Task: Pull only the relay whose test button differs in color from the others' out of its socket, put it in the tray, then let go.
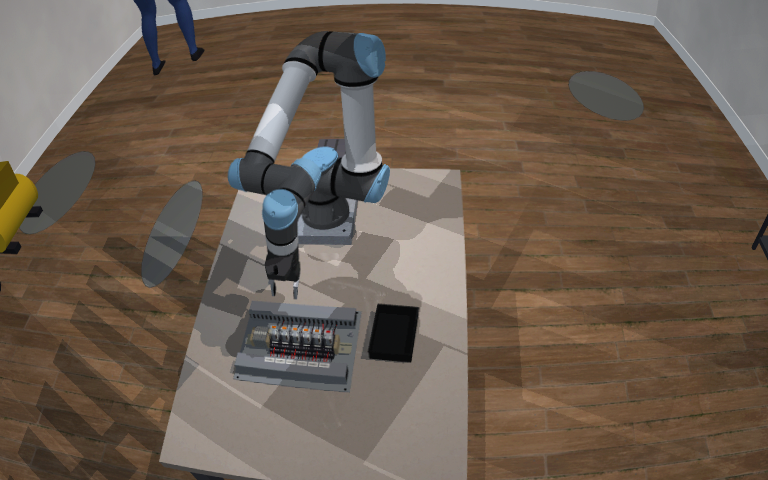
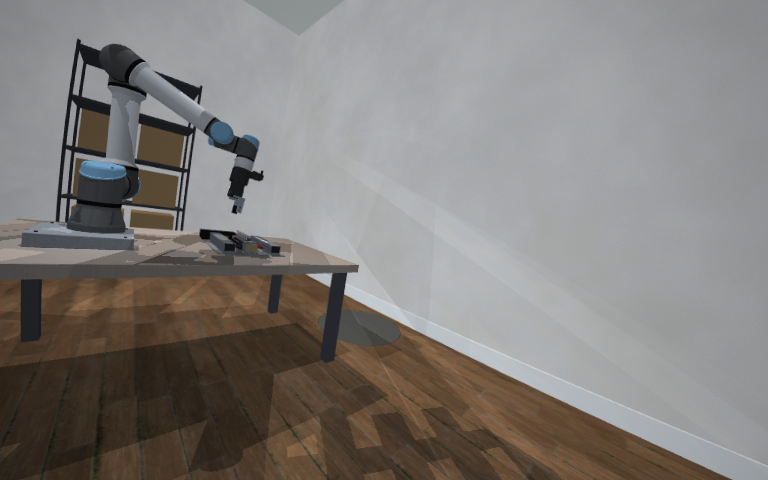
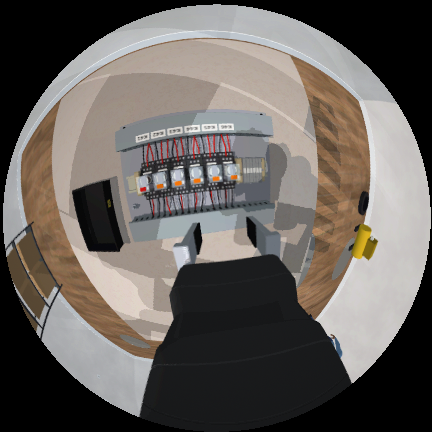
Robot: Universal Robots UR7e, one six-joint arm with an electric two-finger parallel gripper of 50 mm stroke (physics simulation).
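Places are measured from the arm's base along level axes (x ahead, y left, z up), in millimetres.
Pixels of known places: gripper, between the fingertips: [image 1: 284, 294] [image 2: 236, 212] [image 3: 223, 228]; arm's base, origin of its link: [image 1: 325, 213] [image 2: 97, 229].
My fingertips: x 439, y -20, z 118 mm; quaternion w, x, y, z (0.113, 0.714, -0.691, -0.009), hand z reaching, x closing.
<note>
Ahead of a thing's pixels: the offset from my fingertips to its top centre. "pt": to the spot under its first point.
The relay with the red test button {51 mm ahead, 109 mm left, 88 mm down} [image 1: 328, 336] [image 3: 144, 182] sits in its socket at one end of the row, the end nearest the tray. The other relays in the row, such as the one at the far end {pt 54 mm ahead, 37 mm right, 89 mm down} [image 3: 232, 170], have orange buttons and sit in their sockets. The black tray {pt 7 mm ahead, 328 mm left, 123 mm down} [image 1: 414, 333] [image 3: 121, 220] stands beside the panel, with no relay visible in it. My gripper [image 1: 284, 289] [image 2: 237, 209] [image 3: 223, 228] is open and empty. It hangs above the table, beside the panel's slotted duct on the robot's side, clear of the relays.
The grey panel [image 1: 352, 373] [image 3: 257, 145] carries the relay row between two raised grey ducts, with wires on both sides of the relays. A beige terminal block {52 mm ahead, 84 mm right, 111 mm down} [image 1: 259, 335] [image 3: 252, 170] stands at the row's other end. The table edge [image 2: 317, 270] lies beyond the panel.
</note>
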